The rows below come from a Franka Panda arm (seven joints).
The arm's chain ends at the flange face. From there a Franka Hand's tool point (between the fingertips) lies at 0.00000 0.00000 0.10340 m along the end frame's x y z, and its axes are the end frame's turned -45 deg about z.
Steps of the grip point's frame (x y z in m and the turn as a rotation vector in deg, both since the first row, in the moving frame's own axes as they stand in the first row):
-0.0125, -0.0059, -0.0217, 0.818, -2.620, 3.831
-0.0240, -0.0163, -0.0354, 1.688, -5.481, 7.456
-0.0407, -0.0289, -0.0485, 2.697, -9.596, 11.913
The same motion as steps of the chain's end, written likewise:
-0.0086, 0.0025, -0.0216, -1.274, -2.431, 3.831
-0.0191, 0.0012, -0.0349, -2.682, -5.069, 7.456
-0.0328, 0.0013, -0.0469, -4.878, -8.692, 11.913

